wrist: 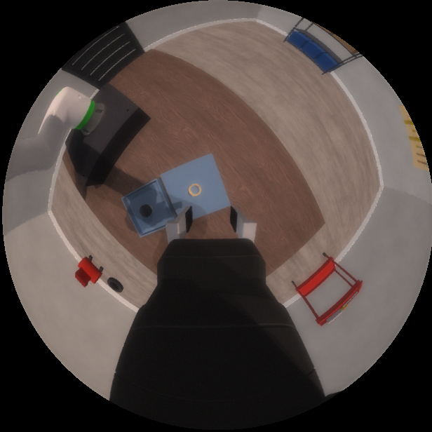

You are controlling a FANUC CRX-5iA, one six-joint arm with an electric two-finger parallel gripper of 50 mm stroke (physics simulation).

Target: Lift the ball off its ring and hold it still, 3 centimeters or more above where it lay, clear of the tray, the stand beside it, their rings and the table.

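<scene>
A small dark ball (146, 210) lies inside the blue walled tray (153, 193), left of the picture's middle. A ring under the ball cannot be made out. The flat blue stand (212, 175) is beside the tray, on its right, and a pale orange ring (195, 190) lies on it with no ball on it. My gripper (211, 213) is open, with nothing between its fingers. In the view it is to the right of the ball and tray, by the stand's lower edge. Its height above them is hard to tell.
The brown wooden table (265, 165) lies under the tray and stand. A dark block (122, 122) with a white arm part (75, 107) is at the upper left. Red frames (316, 277) (88, 270) and a blue bench (312, 49) are farther out.
</scene>
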